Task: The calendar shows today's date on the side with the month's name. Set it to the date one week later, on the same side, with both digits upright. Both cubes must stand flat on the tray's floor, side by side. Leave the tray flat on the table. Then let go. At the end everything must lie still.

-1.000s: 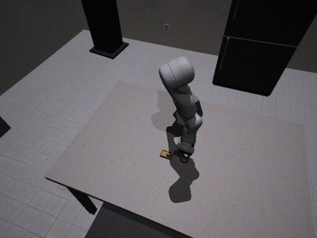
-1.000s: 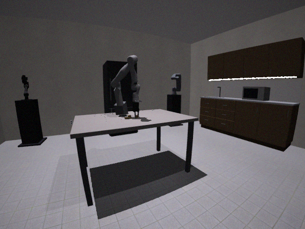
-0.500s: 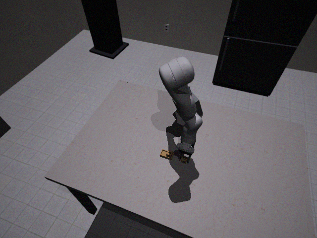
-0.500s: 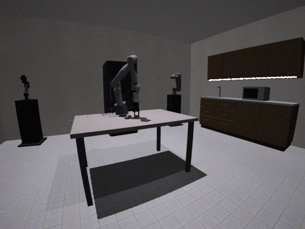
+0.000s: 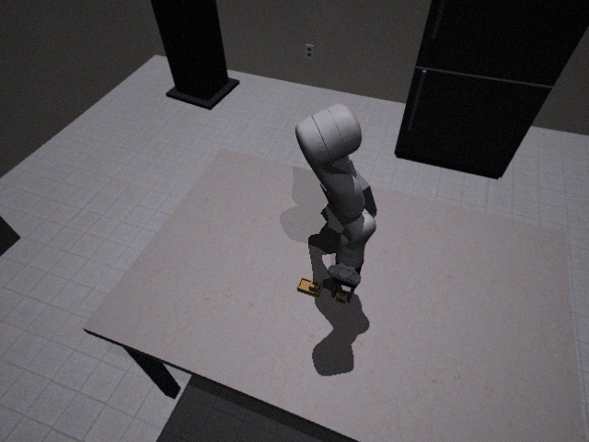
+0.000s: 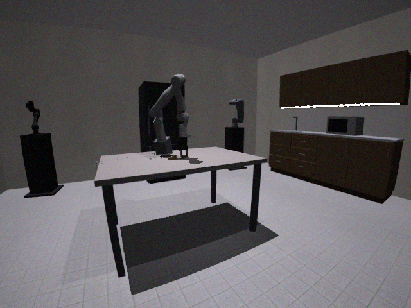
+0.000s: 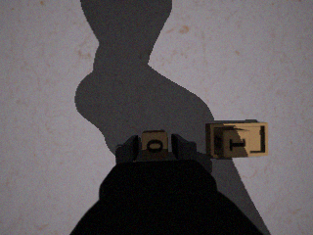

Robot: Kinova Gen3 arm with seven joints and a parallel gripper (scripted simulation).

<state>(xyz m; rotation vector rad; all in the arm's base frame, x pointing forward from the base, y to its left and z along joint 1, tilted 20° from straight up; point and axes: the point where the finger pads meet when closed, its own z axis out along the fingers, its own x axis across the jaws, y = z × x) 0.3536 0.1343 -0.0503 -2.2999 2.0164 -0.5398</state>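
My hand is 90 mm to the left of the wooden cube and 10 mm short of it. Round my hand: wooden tray (110 mm to the right, 20 mm below, 10 mm ahead).
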